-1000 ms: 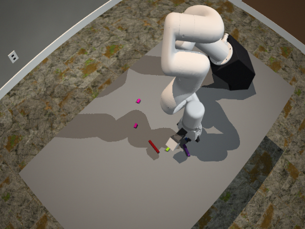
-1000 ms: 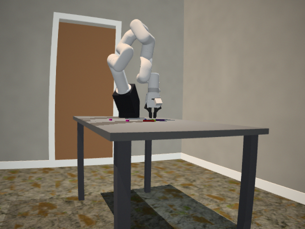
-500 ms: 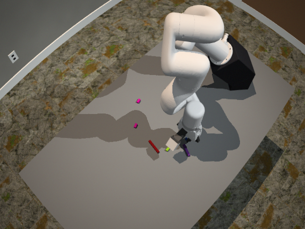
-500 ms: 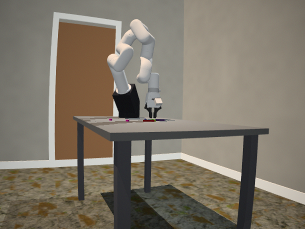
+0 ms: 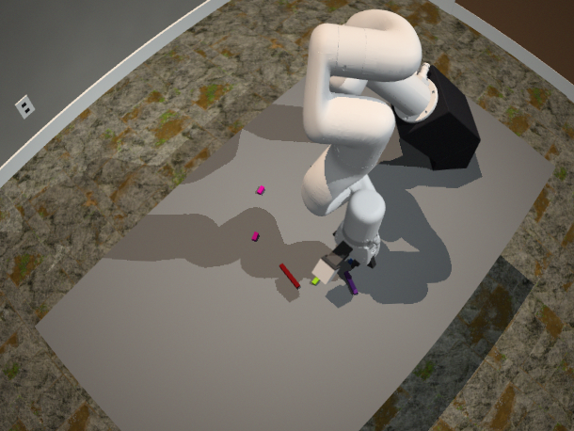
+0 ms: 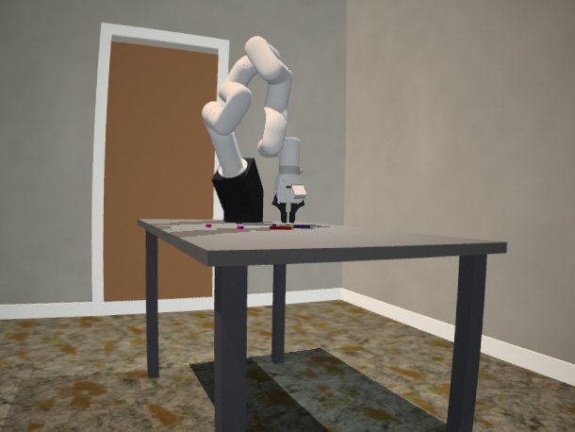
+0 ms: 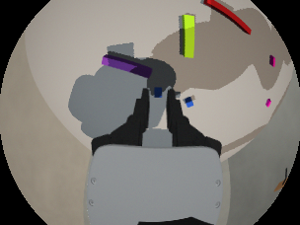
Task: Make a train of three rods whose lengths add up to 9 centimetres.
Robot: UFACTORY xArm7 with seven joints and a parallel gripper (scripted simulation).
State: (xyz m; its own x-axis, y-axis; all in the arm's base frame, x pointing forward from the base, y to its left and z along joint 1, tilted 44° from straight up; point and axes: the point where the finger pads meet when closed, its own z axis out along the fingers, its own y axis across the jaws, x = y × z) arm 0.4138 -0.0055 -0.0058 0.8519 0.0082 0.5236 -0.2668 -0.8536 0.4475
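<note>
Right now the blue rod is 30 mm below my hand. From my hand the other things lie so: lime rod: 70 mm ahead, 50 mm to the right, 30 mm below; then purple rod: 50 mm ahead, 20 mm to the left, 30 mm below; then red rod: 100 mm ahead, 120 mm to the right, 30 mm below.
</note>
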